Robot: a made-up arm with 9 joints. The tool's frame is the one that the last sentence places.
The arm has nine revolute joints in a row. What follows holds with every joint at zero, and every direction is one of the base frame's. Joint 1 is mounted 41.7 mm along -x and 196.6 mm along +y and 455.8 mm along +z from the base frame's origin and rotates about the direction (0.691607, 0.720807, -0.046). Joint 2 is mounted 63.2 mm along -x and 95.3 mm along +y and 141.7 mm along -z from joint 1 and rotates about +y. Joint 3 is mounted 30.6 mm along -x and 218.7 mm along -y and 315.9 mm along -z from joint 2 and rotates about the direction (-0.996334, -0.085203, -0.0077). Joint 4 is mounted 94.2 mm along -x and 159.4 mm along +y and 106.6 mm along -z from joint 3 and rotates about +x. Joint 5 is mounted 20.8 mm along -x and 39.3 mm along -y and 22.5 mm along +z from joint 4 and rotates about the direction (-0.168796, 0.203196, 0.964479). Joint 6 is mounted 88.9 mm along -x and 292.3 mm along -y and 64.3 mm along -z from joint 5 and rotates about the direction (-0.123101, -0.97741, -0.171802). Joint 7 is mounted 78.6 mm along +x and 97.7 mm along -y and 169.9 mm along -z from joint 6 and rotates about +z. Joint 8 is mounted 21.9 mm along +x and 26.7 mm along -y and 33.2 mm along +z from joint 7 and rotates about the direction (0.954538, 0.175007, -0.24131). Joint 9 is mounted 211.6 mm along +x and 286.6 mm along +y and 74.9 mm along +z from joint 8 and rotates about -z. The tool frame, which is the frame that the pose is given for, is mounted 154.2 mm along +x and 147.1 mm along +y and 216.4 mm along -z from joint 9; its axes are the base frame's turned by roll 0.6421, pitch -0.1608 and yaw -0.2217 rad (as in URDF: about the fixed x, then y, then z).
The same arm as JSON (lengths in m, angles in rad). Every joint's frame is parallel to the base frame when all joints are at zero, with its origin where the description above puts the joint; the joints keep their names.
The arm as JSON. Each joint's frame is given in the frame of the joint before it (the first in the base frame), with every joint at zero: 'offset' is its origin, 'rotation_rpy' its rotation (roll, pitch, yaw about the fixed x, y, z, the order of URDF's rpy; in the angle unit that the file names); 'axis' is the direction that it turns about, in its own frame. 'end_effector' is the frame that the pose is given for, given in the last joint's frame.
{"length_unit": "m", "angle_unit": "rad", "chain": [
  {"id": "joint 1", "offset": [-0.0417, 0.1966, 0.4558], "rotation_rpy": [0.0, 0.0, 0.0], "axis": [0.691607, 0.720807, -0.046]},
  {"id": "joint 2", "offset": [-0.0632, 0.0953, -0.1417], "rotation_rpy": [0.0, 0.0, 0.0], "axis": [0.0, 1.0, 0.0]},
  {"id": "joint 3", "offset": [-0.0306, -0.2187, -0.3159], "rotation_rpy": [0.0, 0.0, 0.0], "axis": [-0.996334, -0.085203, -0.0077]},
  {"id": "joint 4", "offset": [-0.0942, 0.1594, -0.1066], "rotation_rpy": [0.0, 0.0, 0.0], "axis": [1.0, 0.0, 0.0]},
  {"id": "joint 5", "offset": [-0.0208, -0.0393, 0.0225], "rotation_rpy": [0.0, 0.0, 0.0], "axis": [-0.168796, 0.203196, 0.964479]},
  {"id": "joint 6", "offset": [-0.0889, -0.2923, -0.0643], "rotation_rpy": [0.0, 0.0, 0.0], "axis": [-0.123101, -0.97741, -0.171802]},
  {"id": "joint 7", "offset": [0.0786, -0.0977, -0.1699], "rotation_rpy": [0.0, 0.0, 0.0], "axis": [0.0, 0.0, 1.0]},
  {"id": "joint 8", "offset": [0.0219, -0.0267, 0.0332], "rotation_rpy": [0.0, 0.0, 0.0], "axis": [0.954538, 0.175007, -0.24131]},
  {"id": "joint 9", "offset": [0.2116, 0.2866, 0.0749], "rotation_rpy": [0.0, 0.0, 0.0], "axis": [0.0, 0.0, -1.0]}
], "end_effector": {"offset": [0.1542, 0.1471, -0.2164], "rotation_rpy": [0.6421, -0.1608, -0.2217]}}

